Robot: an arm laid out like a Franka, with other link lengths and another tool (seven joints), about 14 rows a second.
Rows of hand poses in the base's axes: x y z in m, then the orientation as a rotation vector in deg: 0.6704 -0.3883 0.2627 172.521 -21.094 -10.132; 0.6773 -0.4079 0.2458 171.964 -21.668 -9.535; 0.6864 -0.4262 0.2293 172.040 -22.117 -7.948; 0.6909 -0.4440 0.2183 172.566 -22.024 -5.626; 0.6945 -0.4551 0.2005 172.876 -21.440 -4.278; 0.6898 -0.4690 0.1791 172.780 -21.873 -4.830; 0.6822 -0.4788 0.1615 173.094 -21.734 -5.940; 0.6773 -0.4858 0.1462 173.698 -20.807 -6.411; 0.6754 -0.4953 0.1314 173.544 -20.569 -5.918; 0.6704 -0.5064 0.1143 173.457 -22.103 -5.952; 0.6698 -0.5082 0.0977 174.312 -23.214 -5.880; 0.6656 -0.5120 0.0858 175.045 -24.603 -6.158; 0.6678 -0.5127 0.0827 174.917 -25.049 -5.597; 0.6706 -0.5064 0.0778 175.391 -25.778 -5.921; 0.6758 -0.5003 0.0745 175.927 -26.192 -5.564; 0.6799 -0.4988 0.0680 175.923 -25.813 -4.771; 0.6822 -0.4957 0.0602 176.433 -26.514 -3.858; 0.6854 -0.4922 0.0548 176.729 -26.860 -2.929
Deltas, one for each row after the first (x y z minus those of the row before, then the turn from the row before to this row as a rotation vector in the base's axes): 0.0069 -0.0196 -0.0169 -0.582 -0.327 -0.370; 0.0091 -0.0183 -0.0165 -0.094 -1.060 -0.231; 0.0045 -0.0178 -0.0110 0.228 -1.574 0.171; 0.0036 -0.0111 -0.0178 0.099 -0.887 0.445; -0.0047 -0.0139 -0.0214 0.009 0.350 -0.307; -0.0076 -0.0098 -0.0176 0.419 0.680 0.071; -0.0049 -0.0070 -0.0153 0.561 0.260 0.618; -0.0019 -0.0095 -0.0148 -0.228 -0.287 0.163; -0.0050 -0.0111 -0.0171 0.064 -0.033 -1.006; -0.0006 -0.0018 -0.0166 0.946 -0.218 -0.677; -0.0042 -0.0038 -0.0119 0.904 0.012 -0.865; 0.0022 -0.0007 -0.0031 -0.143 -0.353 -0.285; 0.0028 0.0063 -0.0049 0.591 0.103 -0.446; 0.0052 0.0061 -0.0033 0.530 -0.328 -0.227; 0.0041 0.0015 -0.0065 -0.148 -0.488 0.253; 0.0023 0.0031 -0.0078 0.481 -0.681 -0.402; 0.0032 0.0035 -0.0054 0.229 -0.644 -0.190
